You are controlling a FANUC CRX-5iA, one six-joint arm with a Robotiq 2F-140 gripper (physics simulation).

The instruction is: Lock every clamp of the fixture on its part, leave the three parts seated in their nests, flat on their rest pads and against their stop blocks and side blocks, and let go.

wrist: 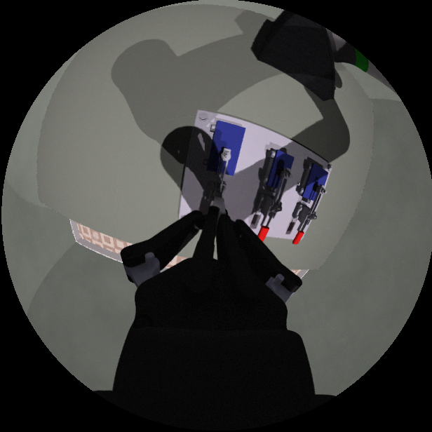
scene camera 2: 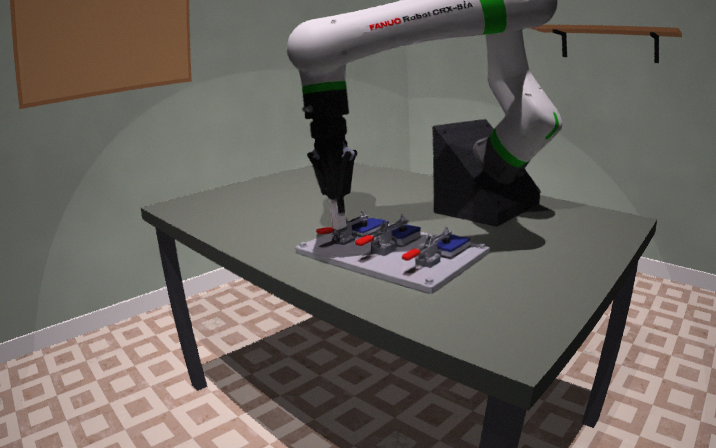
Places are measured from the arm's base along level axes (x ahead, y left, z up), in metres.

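Pixels of known places: gripper, fingertip midpoint: (scene camera 2: 339, 227); arm's base at its link origin: (scene camera 2: 493, 162).
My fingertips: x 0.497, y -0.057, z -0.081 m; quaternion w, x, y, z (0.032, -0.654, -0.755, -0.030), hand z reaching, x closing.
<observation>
For each thing: its top centre in the pictures, then the offset to it from my fingertips. "spot": a spot on its surface instead. Level surfaces: height alone.
- pale fixture plate at a spot on its surface: (scene camera 2: 369, 268) spot: 0.036 m down, 0.047 m ahead, 0.147 m left
- left clamp at its top centre: (scene camera 2: 343, 218) 0.016 m up, 0.017 m back, 0.008 m right
- middle clamp at a spot on its surface: (scene camera 2: 384, 244) spot: 0.013 m down, 0.021 m back, 0.117 m left
- right clamp at its top centre: (scene camera 2: 428, 234) 0.021 m up, 0.050 m back, 0.209 m left
- grey-green table at its surface level: 0.051 m down
The pale fixture plate (scene camera 2: 369, 268) (wrist: 246, 200) carries three blue-topped parts: left (scene camera 2: 375, 224) (wrist: 235, 142), middle (scene camera 2: 413, 233) (wrist: 286, 158) and right (scene camera 2: 460, 243) (wrist: 320, 174). Each has a grey clamp whose arm reaches over it: left clamp (scene camera 2: 345, 234), middle clamp (scene camera 2: 384, 244) and right clamp (scene camera 2: 428, 257). The red handles (scene camera 2: 324, 230) (scene camera 2: 364, 240) (scene camera 2: 410, 254) lie low, pointing away from the parts. My gripper (scene camera 2: 339, 224) (wrist: 217, 204) is shut and empty, its tips low at the left clamp beside its handle. Contact, exact seating and locking cannot be told. The fingers hide the left handle in the wrist view.
The fixture rests on the grey-green table (scene camera 2: 264, 248) (wrist: 110, 165). The robot's dark pedestal (scene camera 2: 464, 174) (wrist: 297, 50) stands behind it, towards the right. The middle and right clamps stand close beside the gripper, with raised arm ends. Plate screws (scene camera 2: 428, 281) mark the corners.
</observation>
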